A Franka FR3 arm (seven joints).
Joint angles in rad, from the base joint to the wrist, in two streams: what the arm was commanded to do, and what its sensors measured. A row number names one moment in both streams.
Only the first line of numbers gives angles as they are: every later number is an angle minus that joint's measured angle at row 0.
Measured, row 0:
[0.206, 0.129, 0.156, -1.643, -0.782, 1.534, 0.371]
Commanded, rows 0 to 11:
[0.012, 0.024, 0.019, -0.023, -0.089, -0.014, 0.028]
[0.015, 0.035, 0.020, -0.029, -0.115, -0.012, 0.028]
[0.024, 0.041, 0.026, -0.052, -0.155, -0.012, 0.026]
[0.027, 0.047, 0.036, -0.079, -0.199, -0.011, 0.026]
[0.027, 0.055, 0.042, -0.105, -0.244, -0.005, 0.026]
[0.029, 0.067, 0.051, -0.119, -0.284, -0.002, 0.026]
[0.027, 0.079, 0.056, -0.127, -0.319, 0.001, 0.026]
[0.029, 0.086, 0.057, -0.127, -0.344, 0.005, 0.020]
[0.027, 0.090, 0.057, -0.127, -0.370, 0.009, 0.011]
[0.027, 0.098, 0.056, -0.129, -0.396, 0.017, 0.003]
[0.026, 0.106, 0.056, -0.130, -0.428, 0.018, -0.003]
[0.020, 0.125, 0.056, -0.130, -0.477, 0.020, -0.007]
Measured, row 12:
[0.029, 0.106, 0.056, -0.116, -0.381, 0.002, 0.011]
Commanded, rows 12 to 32:
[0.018, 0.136, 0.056, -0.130, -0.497, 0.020, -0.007]
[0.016, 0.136, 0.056, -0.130, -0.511, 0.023, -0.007]
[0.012, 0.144, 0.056, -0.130, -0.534, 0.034, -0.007]
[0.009, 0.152, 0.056, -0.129, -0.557, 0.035, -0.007]
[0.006, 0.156, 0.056, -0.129, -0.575, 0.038, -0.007]
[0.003, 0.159, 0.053, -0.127, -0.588, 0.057, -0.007]
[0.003, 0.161, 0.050, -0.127, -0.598, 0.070, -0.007]
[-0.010, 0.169, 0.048, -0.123, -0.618, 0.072, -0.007]
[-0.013, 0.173, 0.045, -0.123, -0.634, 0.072, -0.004]
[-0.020, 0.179, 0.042, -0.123, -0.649, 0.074, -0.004]
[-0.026, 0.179, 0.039, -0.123, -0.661, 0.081, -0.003]
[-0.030, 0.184, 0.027, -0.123, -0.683, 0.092, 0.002]
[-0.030, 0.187, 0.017, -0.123, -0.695, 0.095, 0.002]
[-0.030, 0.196, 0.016, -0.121, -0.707, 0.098, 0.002]
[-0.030, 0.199, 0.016, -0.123, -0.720, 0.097, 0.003]
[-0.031, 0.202, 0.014, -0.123, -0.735, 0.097, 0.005]
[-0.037, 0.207, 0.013, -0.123, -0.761, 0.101, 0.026]
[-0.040, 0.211, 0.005, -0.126, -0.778, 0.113, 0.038]
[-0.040, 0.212, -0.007, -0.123, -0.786, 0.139, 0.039]
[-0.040, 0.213, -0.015, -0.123, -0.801, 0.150, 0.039]
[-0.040, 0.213, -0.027, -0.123, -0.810, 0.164, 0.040]
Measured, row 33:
[-0.020, 0.209, -0.016, -0.119, -0.757, 0.118, 0.019]
